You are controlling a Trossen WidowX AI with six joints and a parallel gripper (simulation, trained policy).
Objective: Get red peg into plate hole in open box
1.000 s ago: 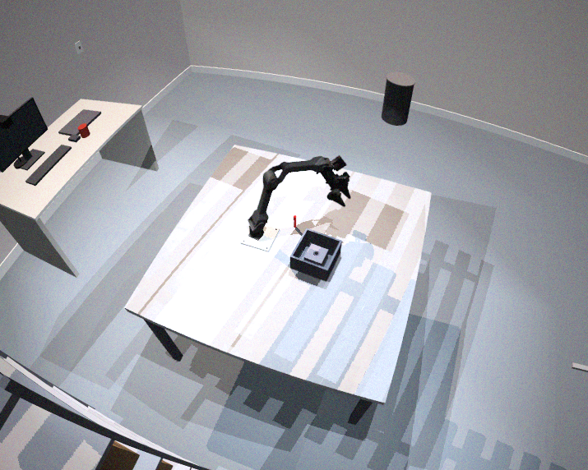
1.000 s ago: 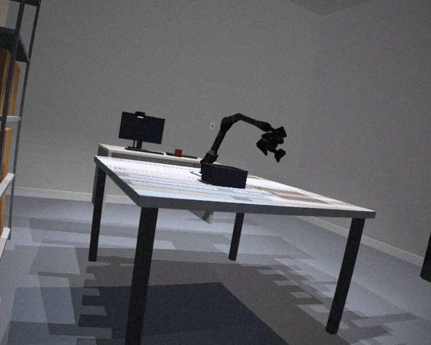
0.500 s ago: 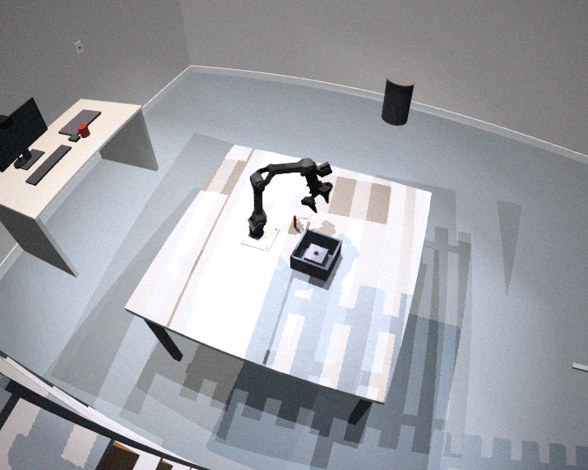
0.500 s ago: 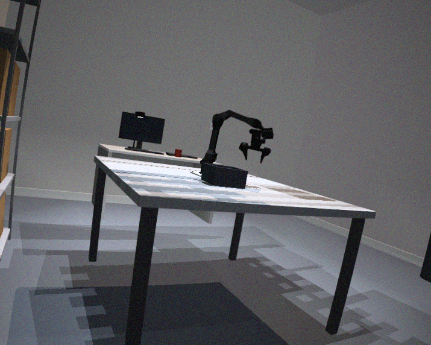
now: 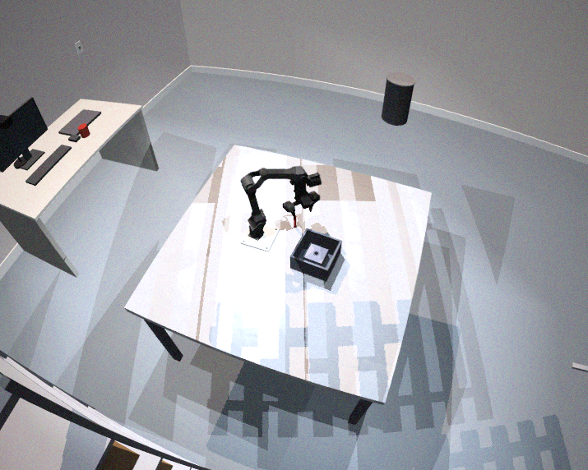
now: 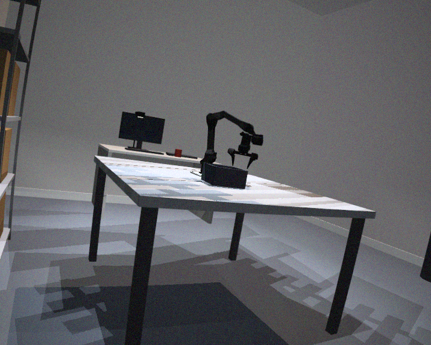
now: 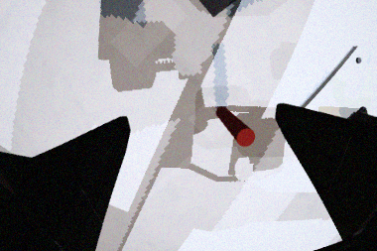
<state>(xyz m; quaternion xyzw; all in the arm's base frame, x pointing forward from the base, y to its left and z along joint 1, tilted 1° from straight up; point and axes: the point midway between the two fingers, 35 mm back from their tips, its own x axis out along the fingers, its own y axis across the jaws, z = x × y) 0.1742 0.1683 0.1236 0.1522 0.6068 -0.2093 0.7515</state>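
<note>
Right now my gripper tip is 40 mm past the red peg, 20 mm to the left of it and 60 mm above it. From my gripper tip the other things lie so: dark box (160 mm ahead, 150 mm to the right, 70 mm below); pale plate (160 mm ahead, 150 mm to the right, 50 mm below).
</note>
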